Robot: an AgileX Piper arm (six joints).
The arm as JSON. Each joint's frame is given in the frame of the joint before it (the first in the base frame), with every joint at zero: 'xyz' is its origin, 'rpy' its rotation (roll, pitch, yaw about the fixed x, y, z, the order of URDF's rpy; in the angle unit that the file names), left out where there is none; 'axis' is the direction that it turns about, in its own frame. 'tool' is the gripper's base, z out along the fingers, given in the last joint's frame.
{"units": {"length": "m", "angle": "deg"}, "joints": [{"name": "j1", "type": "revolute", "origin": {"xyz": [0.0, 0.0, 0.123]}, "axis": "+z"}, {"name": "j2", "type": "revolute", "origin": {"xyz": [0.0, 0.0, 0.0], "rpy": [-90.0, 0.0, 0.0]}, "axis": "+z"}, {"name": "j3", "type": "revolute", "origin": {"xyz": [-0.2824, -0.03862, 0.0]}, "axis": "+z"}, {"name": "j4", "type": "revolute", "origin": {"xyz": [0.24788, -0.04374, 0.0], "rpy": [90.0, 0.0, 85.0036]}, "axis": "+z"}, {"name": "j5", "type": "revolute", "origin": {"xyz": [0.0, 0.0, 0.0], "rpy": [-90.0, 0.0, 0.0]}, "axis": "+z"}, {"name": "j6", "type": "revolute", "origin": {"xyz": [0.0, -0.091, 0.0], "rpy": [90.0, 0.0, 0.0]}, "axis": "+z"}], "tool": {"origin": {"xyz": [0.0, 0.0, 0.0]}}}
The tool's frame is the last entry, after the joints.
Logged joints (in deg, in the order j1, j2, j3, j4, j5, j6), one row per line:
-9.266, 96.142, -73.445, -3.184, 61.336, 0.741
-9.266, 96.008, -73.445, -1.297, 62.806, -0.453
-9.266, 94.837, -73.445, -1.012, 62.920, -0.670
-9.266, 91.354, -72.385, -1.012, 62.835, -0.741
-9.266, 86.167, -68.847, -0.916, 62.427, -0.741
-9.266, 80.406, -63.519, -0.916, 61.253, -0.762
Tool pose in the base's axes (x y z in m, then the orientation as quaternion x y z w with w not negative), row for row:
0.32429, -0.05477, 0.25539, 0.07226, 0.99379, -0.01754, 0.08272
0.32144, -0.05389, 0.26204, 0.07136, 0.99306, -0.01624, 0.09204
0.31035, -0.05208, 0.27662, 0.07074, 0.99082, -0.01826, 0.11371
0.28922, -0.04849, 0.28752, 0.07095, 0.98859, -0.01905, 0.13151
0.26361, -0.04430, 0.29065, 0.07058, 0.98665, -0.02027, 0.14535
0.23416, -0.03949, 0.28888, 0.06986, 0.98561, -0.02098, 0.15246
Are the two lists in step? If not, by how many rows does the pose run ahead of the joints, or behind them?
The pose runs 1 row ahead of the joints: the pose in row i belongs to the joints in row i + 1.
